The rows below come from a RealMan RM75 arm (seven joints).
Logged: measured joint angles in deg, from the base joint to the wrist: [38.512, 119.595, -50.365, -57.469, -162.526, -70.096, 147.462]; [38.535, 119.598, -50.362, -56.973, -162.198, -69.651, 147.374]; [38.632, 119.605, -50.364, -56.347, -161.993, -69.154, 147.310]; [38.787, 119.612, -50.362, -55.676, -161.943, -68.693, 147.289]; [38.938, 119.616, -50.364, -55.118, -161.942, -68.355, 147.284]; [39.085, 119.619, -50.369, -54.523, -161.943, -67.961, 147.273]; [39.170, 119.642, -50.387, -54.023, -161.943, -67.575, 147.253]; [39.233, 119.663, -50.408, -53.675, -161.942, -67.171, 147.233]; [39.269, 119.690, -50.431, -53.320, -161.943, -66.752, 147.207]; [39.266, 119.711, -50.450, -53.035, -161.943, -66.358, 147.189]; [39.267, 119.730, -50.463, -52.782, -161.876, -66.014, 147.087]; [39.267, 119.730, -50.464, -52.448, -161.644, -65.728, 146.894]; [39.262, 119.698, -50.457, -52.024, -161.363, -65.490, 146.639]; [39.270, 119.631, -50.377, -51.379, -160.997, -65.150, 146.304]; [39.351, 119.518, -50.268, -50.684, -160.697, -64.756, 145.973]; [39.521, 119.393, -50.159, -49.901, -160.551, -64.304, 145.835]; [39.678, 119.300, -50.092, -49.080, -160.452, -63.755, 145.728]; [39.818, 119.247, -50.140, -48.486, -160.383, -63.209, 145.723]
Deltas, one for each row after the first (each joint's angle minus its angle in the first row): [0.023, 0.003, 0.003, 0.496, 0.328, 0.445, -0.088]; [0.120, 0.010, 0.001, 1.122, 0.533, 0.942, -0.152]; [0.275, 0.017, 0.003, 1.793, 0.583, 1.403, -0.173]; [0.426, 0.021, 0.001, 2.351, 0.584, 1.741, -0.178]; [0.573, 0.024, -0.004, 2.946, 0.583, 2.135, -0.189]; [0.658, 0.047, -0.022, 3.446, 0.583, 2.521, -0.209]; [0.721, 0.068, -0.043, 3.794, 0.584, 2.925, -0.229]; [0.757, 0.095, -0.066, 4.149, 0.583, 3.344, -0.255]; [0.754, 0.116, -0.085, 4.434, 0.583, 3.738, -0.273]; [0.755, 0.135, -0.098, 4.687, 0.650, 4.082, -0.375]; [0.755, 0.135, -0.099, 5.021, 0.882, 4.368, -0.568]; [0.750, 0.103, -0.092, 5.445, 1.163, 4.606, -0.823]; [0.758, 0.036, -0.012, 6.090, 1.529, 4.946, -1.158]; [0.839, -0.077, 0.097, 6.785, 1.829, 5.340, -1.489]; [1.009, -0.202, 0.206, 7.568, 1.975, 5.792, -1.627]; [1.166, -0.295, 0.273, 8.389, 2.074, 6.341, -1.734]; [1.306, -0.348, 0.225, 8.983, 2.143, 6.887, -1.739]
